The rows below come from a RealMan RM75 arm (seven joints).
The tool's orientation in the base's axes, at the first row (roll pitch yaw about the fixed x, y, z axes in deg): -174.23, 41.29, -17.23
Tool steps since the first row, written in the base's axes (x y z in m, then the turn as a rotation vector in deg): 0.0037, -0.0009, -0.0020, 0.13, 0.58, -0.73; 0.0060, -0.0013, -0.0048, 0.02, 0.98, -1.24; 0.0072, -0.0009, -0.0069, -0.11, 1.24, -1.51; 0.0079, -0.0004, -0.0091, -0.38, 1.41, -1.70; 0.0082, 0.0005, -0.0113, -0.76, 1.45, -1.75; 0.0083, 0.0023, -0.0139, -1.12, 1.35, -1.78; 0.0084, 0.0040, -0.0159, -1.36, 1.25, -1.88; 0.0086, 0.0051, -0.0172, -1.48, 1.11, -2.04; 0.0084, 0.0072, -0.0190, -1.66, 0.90, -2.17; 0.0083, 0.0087, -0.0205, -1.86, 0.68, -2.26; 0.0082, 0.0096, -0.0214, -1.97, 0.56, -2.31; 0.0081, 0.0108, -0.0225, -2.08, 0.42, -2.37; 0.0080, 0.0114, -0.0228, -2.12, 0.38, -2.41
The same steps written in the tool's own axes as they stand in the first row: 0.0042, -0.0003, -0.0010, 0.45, -0.53, 0.64; 0.0078, -0.0006, -0.0004, 0.61, -0.83, 1.20; 0.0099, -0.0012, 0.0006, 0.64, -1.00, 1.55; 0.0118, -0.0018, 0.0020, 0.54, -1.05, 1.91; 0.0132, -0.0025, 0.0037, 0.29, -0.95, 2.18; 0.0146, -0.0041, 0.0061, 0.07, -0.72, 2.39; 0.0156, -0.0055, 0.0080, -0.01, -0.53, 2.58; 0.0164, -0.0065, 0.0092, 0.04, -0.35, 2.73; 0.0170, -0.0083, 0.0113, 0.04, -0.08, 2.88; 0.0175, -0.0095, 0.0129, 0.01, 0.20, 3.00; 0.0179, -0.0103, 0.0139, -0.01, 0.36, 3.07; 0.0183, -0.0113, 0.0151, -0.02, 0.53, 3.14; 0.0182, -0.0118, 0.0156, -0.02, 0.59, 3.18
